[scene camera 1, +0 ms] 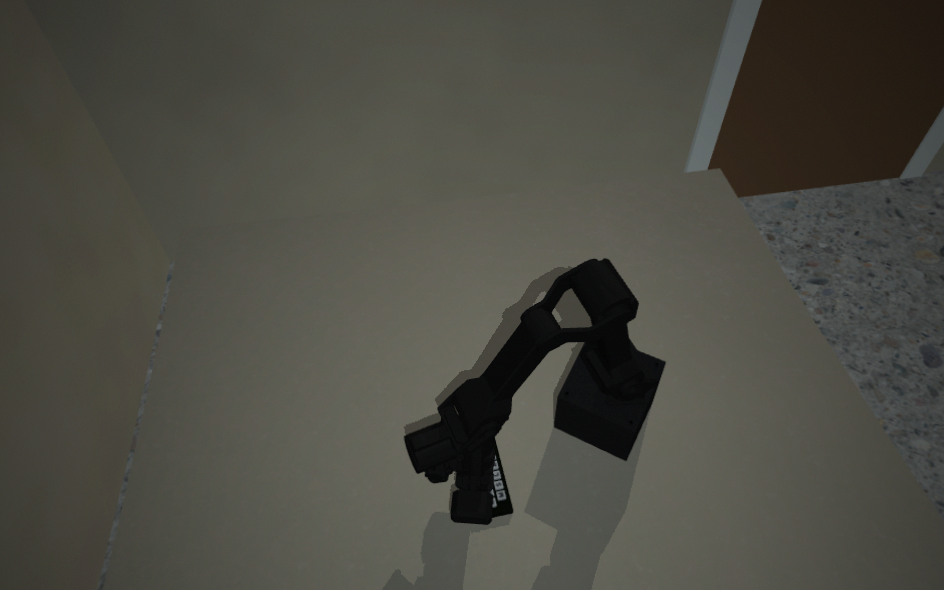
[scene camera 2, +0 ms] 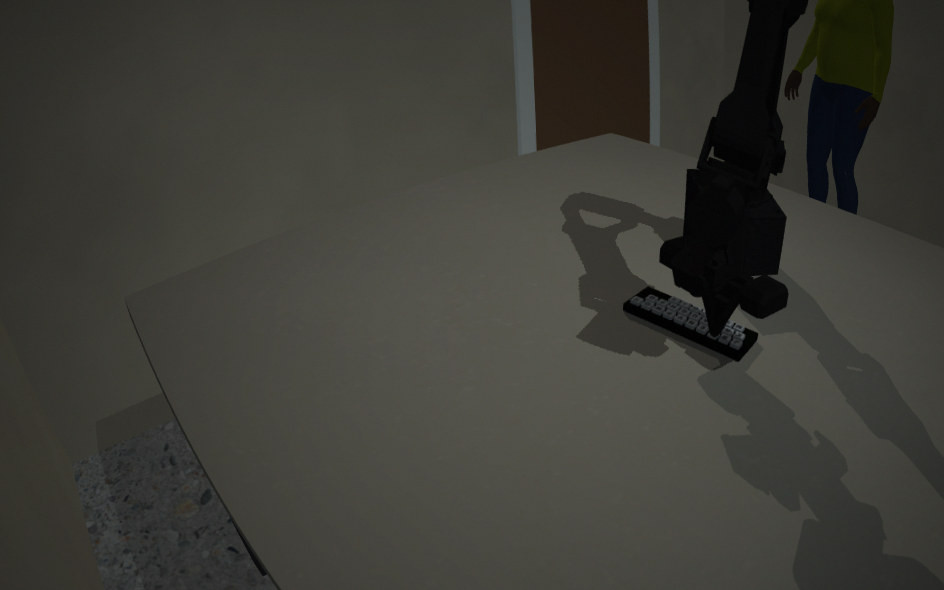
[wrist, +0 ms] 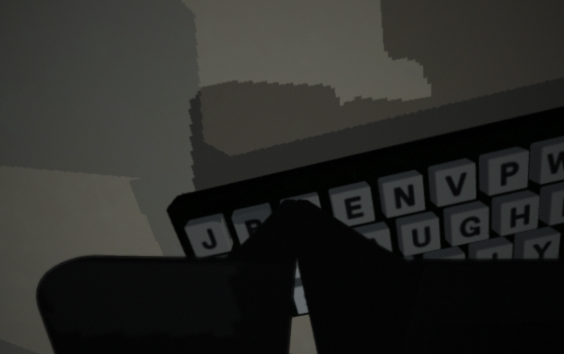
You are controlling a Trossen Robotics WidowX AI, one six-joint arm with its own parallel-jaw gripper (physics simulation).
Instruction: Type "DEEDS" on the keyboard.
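Seen in the pictures: gripper, between the fingertips: (scene camera 1: 475, 488) (scene camera 2: 714, 335) (wrist: 294, 211); arm's base, origin of its link: (scene camera 1: 624, 386).
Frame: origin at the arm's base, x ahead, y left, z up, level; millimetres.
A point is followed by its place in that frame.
Observation:
The black keyboard (scene camera 1: 506, 502) {x 198, y 160, z -105 mm} (scene camera 2: 678, 316) {x 259, y 79, z -99 mm} (wrist: 400, 161) {x 266, y 101, z -105 mm} with pale keys lies flat on the table, partly behind the arm in scene camera 1. In the wrist view the E key (wrist: 354, 208) {x 251, y 118, z -99 mm} is readable, between N and a mostly covered key. The B key (wrist: 251, 225) {x 244, y 155, z -99 mm} is partly covered. My gripper (scene camera 2: 714, 333) {x 249, y 139, z -101 mm} (wrist: 294, 211) {x 249, y 139, z -101 mm} is shut and empty, pointing down. Its fingertips are at the top-row key between B and E and cover its letter; whether they press it I cannot tell. The fingers hide several lower keys. No S key is readable. The fingertips are hidden in scene camera 1.
The pale table (scene camera 1: 313, 347) {x 580, y -162, z -117 mm} (scene camera 2: 417, 361) {x 566, y -50, z -117 mm} carries the arm's base (scene camera 1: 602, 424) {x 37, y 52, z -37 mm} beside the keyboard. Arm shadows fall across the table and near the keyboard. A person (scene camera 2: 845, 55) in a yellow-green top stands beyond the table, right of a brown door (scene camera 2: 591, 69).

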